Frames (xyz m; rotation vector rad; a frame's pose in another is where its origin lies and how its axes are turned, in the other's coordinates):
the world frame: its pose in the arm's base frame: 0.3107 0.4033 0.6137 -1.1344 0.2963 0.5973
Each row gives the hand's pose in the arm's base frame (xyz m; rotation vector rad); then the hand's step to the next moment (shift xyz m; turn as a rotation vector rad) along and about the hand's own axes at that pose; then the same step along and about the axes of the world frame.
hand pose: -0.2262 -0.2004 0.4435 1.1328 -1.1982 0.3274
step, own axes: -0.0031 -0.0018 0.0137 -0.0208 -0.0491 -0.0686
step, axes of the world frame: -0.0071 0.0047 -0.0113 0.0852 0.0025 0.0171
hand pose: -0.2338 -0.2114 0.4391 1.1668 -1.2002 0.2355
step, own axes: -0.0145 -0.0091 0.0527 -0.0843 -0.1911 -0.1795
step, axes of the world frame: -0.0257 0.0234 -0.0431 0.2738 0.0297 0.0036
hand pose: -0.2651 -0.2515 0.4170 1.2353 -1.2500 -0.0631
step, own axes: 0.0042 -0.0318 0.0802 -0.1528 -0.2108 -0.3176
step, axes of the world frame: -0.0339 0.0294 -0.0738 0.3964 0.0431 0.0981
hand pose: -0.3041 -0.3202 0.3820 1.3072 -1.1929 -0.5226
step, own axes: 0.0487 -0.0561 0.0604 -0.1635 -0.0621 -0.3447
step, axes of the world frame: -0.0166 0.0193 -0.0923 0.3232 -0.0277 0.2102
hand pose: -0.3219 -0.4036 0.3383 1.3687 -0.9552 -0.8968
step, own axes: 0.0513 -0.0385 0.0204 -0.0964 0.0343 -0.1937
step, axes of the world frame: 0.0037 0.0115 -0.0662 0.1448 -0.0641 0.1513
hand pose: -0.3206 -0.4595 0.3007 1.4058 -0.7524 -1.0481
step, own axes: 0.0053 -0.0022 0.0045 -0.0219 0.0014 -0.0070
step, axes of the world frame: -0.0023 0.0016 -0.0067 0.0027 0.0043 0.0225
